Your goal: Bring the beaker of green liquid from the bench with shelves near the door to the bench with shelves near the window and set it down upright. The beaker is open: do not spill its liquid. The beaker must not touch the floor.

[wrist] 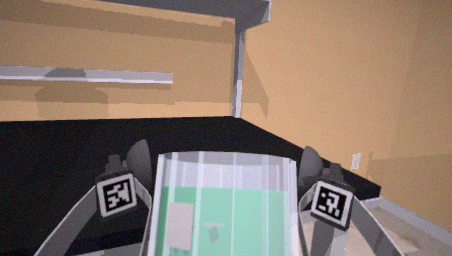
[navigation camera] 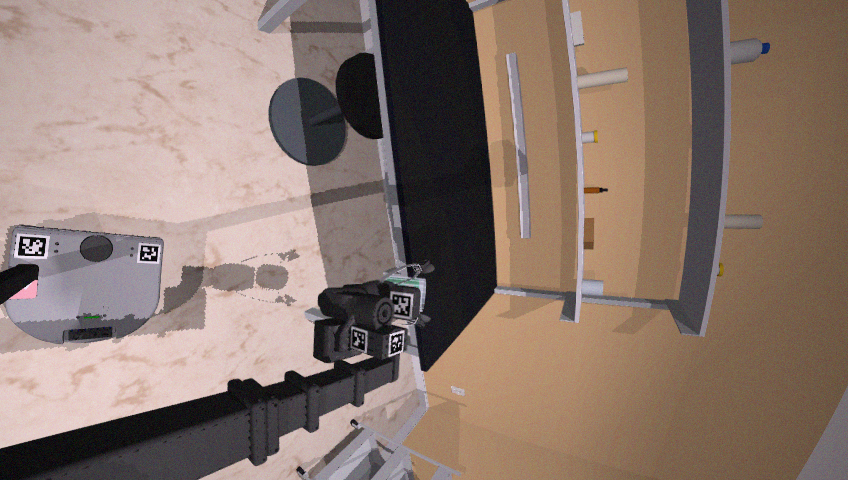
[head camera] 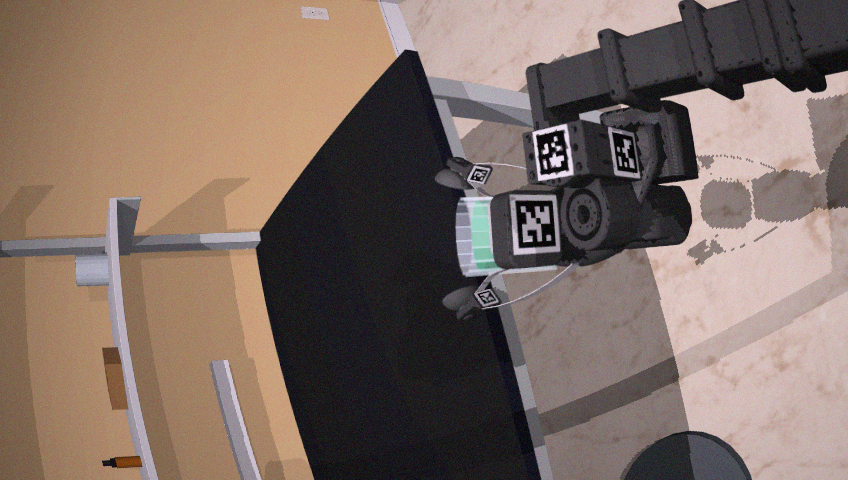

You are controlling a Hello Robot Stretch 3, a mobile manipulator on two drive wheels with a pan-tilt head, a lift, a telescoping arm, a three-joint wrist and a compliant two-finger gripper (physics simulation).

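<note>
The open beaker of green liquid [head camera: 482, 237] [navigation camera: 406, 279] [wrist: 225, 220] is upright between the fingers, its liquid surface level in the wrist view. My gripper [head camera: 455, 239] [navigation camera: 423, 294] [wrist: 224, 162] is shut on it, one fingertip on each side. The beaker is at the front edge of the black bench top [head camera: 345, 237] [navigation camera: 446, 178] [wrist: 75, 145], near one end of the bench. The gripper body hides part of the beaker in the head view, and its base is hidden. I cannot tell its height over the bench top. No window or door shows.
Shelves [head camera: 121, 309] [navigation camera: 576, 178] with bottles and small items stand above the bench's back. A round dark stool [head camera: 690, 457] [navigation camera: 306, 121] stands at the bench front. My base [navigation camera: 119, 297] is on the floor. A grey metal frame [navigation camera: 351, 455] stands past the bench end.
</note>
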